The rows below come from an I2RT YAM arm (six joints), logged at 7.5 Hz.
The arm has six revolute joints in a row. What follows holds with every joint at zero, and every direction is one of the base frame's. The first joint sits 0.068 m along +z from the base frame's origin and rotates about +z. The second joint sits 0.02 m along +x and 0.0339 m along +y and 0.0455 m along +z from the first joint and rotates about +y. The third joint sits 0.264 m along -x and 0.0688 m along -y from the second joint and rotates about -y. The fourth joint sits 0.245 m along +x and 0.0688 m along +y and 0.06 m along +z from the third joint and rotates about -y. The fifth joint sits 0.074 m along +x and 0.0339 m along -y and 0.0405 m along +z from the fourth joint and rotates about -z. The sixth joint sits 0.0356 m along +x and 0.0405 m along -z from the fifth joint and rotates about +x. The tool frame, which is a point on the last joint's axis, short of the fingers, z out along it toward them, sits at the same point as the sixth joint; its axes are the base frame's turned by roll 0, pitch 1.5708 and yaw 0 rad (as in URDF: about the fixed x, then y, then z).
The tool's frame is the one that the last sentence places.
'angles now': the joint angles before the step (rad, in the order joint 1, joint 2, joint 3, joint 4, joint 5, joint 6). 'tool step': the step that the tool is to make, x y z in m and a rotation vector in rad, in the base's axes. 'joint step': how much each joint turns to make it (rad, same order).
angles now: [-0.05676, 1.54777, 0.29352, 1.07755, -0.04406, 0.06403]
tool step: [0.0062, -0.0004, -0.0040, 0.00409, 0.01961, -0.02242]
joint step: [0.00317, 0.03691, 0.02223, -0.00489, 0.02459, 0.00770]
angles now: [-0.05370, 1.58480, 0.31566, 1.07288, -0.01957, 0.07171]
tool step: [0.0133, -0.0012, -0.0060, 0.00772, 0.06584, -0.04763]
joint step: [0.00471, 0.04732, 0.05903, -0.07796, 0.04998, 0.01611]
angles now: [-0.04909, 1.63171, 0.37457, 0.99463, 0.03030, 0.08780]
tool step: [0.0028, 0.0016, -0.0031, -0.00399, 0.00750, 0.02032]
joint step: [0.00444, 0.02296, 0.00842, 0.00743, -0.01418, -0.00836]
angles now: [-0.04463, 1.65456, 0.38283, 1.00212, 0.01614, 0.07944]
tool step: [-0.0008, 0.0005, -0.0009, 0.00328, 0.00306, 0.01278]
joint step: [-0.00002, 0.00070, -0.00353, 0.00103, -0.01317, -0.00040]
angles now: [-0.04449, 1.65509, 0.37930, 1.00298, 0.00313, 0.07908]
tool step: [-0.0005, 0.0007, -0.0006, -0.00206, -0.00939, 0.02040]
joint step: [-0.00003, 0.00638, -0.00500, 0.02081, -0.01927, -0.00699]
